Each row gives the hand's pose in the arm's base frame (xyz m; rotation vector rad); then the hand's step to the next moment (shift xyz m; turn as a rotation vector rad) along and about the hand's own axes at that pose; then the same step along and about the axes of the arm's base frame.
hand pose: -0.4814 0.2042 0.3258 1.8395 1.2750 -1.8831
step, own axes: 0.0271 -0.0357 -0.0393 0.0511 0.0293 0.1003
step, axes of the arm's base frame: -0.0018 0.0595 -0.0031 -0.0609 -0.0662 -0.0738
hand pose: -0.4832 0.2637 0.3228 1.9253 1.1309 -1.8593
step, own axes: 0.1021 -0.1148 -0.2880 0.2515 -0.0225 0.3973
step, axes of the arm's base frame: 0.1282 0.3001 -0.0086 -0.3377 -0.1512 -0.2911
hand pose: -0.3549 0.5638 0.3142 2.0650 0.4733 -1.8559
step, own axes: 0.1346 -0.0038 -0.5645 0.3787 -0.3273 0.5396
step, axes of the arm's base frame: 0.5125 0.2613 -0.0764 -0.5886 0.0606 -0.4377
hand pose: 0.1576 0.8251 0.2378 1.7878 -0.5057 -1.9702
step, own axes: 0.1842 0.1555 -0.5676 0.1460 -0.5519 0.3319
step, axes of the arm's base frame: 0.5615 -0.2201 -0.1289 -0.3801 0.3792 -0.3845
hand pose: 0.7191 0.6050 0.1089 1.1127 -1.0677 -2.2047
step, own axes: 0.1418 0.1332 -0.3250 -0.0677 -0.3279 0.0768
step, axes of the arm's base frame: 0.1900 -0.3171 -0.0826 -0.0387 0.2759 -0.2010
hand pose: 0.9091 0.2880 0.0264 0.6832 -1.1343 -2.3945
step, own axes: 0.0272 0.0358 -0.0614 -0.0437 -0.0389 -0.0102
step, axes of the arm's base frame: 0.0193 -0.0726 -0.0123 0.0352 0.0406 -0.0253
